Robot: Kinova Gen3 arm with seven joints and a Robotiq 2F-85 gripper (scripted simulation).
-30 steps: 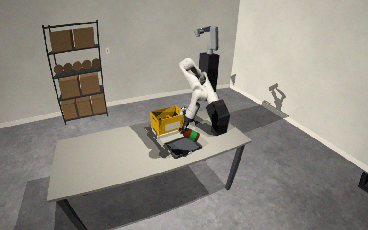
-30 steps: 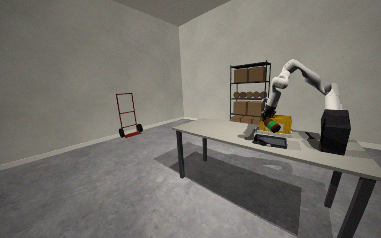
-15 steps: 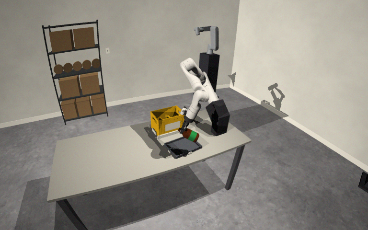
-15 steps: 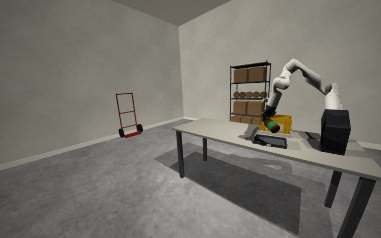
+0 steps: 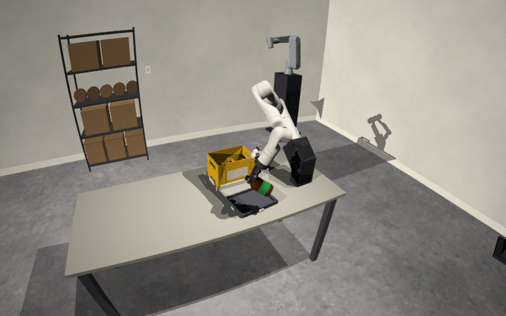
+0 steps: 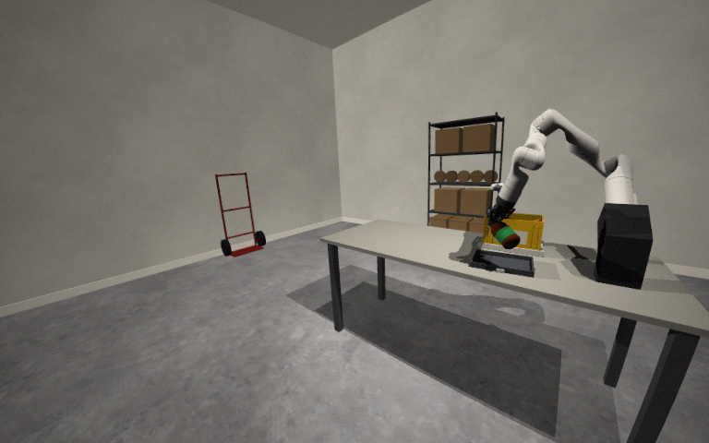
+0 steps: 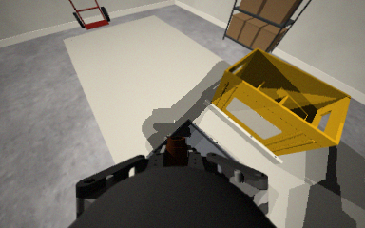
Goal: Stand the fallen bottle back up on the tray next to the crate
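My gripper is now 30 mm past the bottle, 30 mm to the right of it and 30 mm above it. The rest, counted from my hand: yellow crate (70 mm behind, 330 mm to the right, 120 mm below); then tray (50 mm behind, 40 mm to the right, 190 mm below).
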